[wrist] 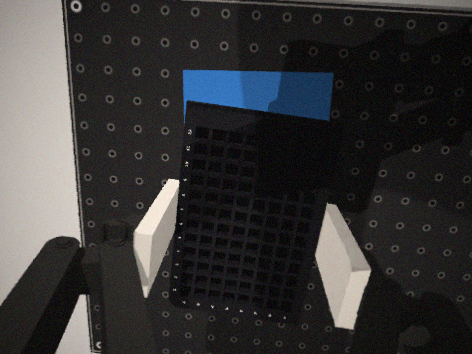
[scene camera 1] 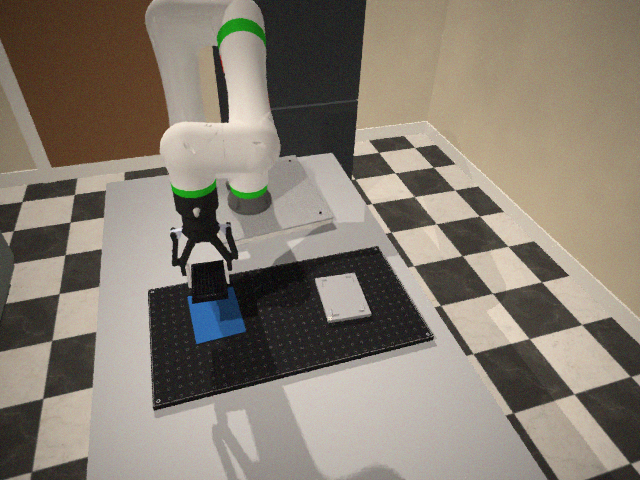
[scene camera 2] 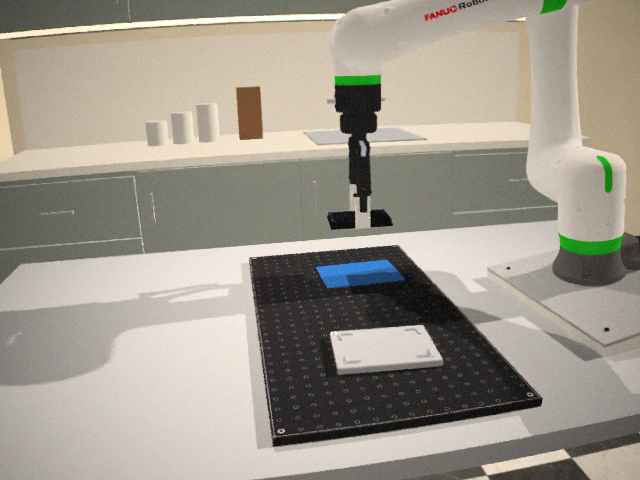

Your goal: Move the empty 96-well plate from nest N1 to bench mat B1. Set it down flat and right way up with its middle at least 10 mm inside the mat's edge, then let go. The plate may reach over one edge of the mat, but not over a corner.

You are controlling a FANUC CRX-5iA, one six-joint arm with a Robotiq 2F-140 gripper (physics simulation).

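Pixels of known places: gripper, fingertip midpoint: (wrist: pixel 248 214) (scene camera 1: pixel 209 281) (scene camera 2: pixel 359 221); arm's base, origin of the base link: (scene camera 1: pixel 249 200) (scene camera 2: pixel 588 270).
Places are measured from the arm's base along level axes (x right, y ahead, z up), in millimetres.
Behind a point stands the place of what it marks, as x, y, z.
The black 96-well plate (scene camera 1: pixel 209 281) {223, 442, 102} (scene camera 2: pixel 338 220) {213, 481, 101} (wrist: pixel 240 215) {228, 430, 93} is between the white finger pads of my gripper (scene camera 1: pixel 208 277) {223, 430, 90} (scene camera 2: pixel 362 219) {223, 430, 90} (wrist: pixel 248 214) {223, 430, 90}, which is shut on it by its long sides. The plate looks about level, wells up, and hangs in the air above the board. The flat blue mat B1 (scene camera 1: pixel 217 325) {226, 477, -26} (scene camera 2: pixel 333 277) {213, 495, -26} (wrist: pixel 215 90) {253, 364, -26} lies below it; in the wrist view the plate hides the mat's near part and looks turned slightly against it. The white nest N1 (scene camera 1: pixel 343 297) {-118, 515, -16} (scene camera 2: pixel 385 348) {-129, 507, -16} stands without a plate on it.
The black perforated board (scene camera 1: pixel 289 335) {63, 575, -28} (scene camera 2: pixel 299 372) {-139, 649, -28} (wrist: pixel 125 150) {340, 416, -28} carries the mat and the nest, on a light table (scene camera 1: pixel 361 413) {-17, 832, -41} (scene camera 2: pixel 155 413) {-169, 867, -41}. The arm's base plate (scene camera 1: pixel 305 201) {-182, 63, -6} (scene camera 2: pixel 568 310) {-118, 144, -15} is at the table's back in scene camera 1.
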